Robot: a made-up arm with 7 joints.
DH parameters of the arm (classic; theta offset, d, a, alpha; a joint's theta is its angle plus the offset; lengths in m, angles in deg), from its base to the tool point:
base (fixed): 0 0 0 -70
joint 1: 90 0 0 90
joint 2: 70 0 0 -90
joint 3: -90 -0.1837 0.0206 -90
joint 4: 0 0 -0.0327 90
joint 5: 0 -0.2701 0 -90
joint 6: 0 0 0 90
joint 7: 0 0 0 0
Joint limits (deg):
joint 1: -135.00..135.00
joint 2: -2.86..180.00
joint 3: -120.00..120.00
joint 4: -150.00..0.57
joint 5: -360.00..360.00
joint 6: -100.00..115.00
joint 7: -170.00..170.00
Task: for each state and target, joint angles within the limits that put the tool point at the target. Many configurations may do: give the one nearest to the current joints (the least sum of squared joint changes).
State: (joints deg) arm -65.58 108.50 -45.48 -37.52 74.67 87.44 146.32
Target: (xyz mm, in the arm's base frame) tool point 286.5 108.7 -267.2
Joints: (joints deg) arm -33.75 60.05 -72.56 -68.71 74.67 87.44 146.32
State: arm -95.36 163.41 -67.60 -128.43 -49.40 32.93 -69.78
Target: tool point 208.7 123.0 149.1
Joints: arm -89.87 130.91 -68.81 -119.04 -49.40 32.93 -69.78
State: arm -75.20 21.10 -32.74 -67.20 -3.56 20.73 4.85
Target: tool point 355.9 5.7 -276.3
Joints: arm -39.80 20.15 -40.43 -32.75 -3.56 20.73 4.85
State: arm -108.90 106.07 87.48 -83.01 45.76 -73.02 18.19
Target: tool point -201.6 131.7 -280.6
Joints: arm -135.00 145.32 105.22 -86.82 45.76 -73.02 18.19
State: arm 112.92 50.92 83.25 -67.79 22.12 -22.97 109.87
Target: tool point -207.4 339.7 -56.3
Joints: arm 88.88 40.26 51.63 -71.24 22.12 -22.97 109.87
